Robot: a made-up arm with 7 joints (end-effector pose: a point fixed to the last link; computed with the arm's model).
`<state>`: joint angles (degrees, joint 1 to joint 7).
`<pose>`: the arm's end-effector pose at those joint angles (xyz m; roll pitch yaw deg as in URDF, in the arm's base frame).
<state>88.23 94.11 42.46 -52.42 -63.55 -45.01 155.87</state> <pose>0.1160 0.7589 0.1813 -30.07 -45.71 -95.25</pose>
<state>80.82 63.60 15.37 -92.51 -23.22 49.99 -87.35</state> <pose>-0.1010 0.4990 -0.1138 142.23 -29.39 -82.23</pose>
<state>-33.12 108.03 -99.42 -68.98 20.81 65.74 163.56</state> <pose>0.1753 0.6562 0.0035 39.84 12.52 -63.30</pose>
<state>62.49 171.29 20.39 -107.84 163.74 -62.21 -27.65</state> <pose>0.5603 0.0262 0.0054 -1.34 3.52 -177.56</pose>
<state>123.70 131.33 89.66 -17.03 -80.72 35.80 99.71</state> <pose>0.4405 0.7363 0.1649 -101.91 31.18 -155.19</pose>
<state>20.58 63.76 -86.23 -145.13 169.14 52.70 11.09</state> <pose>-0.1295 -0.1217 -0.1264 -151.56 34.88 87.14</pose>
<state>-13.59 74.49 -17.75 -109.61 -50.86 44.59 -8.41</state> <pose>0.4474 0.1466 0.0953 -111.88 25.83 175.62</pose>
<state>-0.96 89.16 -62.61 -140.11 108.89 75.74 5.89</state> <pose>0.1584 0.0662 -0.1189 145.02 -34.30 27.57</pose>
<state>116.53 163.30 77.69 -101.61 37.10 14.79 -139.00</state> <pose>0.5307 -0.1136 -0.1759 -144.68 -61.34 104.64</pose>
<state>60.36 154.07 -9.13 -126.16 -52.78 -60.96 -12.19</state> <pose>0.2453 0.1868 -0.0230 4.83 -14.66 -1.49</pose>
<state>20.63 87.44 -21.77 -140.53 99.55 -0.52 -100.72</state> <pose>0.2513 0.0999 -0.0064 -36.19 -9.95 126.46</pose>
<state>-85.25 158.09 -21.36 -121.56 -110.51 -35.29 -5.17</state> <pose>-0.0387 0.0898 0.5985 129.27 25.10 -155.47</pose>
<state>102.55 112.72 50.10 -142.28 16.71 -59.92 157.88</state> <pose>0.2842 0.0864 -0.0001 152.10 -7.66 87.74</pose>
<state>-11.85 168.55 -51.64 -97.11 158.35 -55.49 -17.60</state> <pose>0.2137 0.3821 0.5978 -0.35 59.57 -135.01</pose>
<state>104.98 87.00 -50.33 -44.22 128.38 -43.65 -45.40</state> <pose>-0.5155 0.5960 0.3520 -118.69 -11.63 -87.52</pose>
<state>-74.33 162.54 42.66 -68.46 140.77 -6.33 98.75</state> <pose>-0.6431 -0.0536 0.6678 3.29 53.59 50.26</pose>
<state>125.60 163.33 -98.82 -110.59 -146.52 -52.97 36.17</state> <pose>0.0831 0.4282 0.4654 -83.29 58.18 -130.48</pose>
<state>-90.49 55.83 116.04 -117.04 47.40 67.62 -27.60</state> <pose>-0.0681 0.5116 0.0760 128.79 27.24 -67.36</pose>
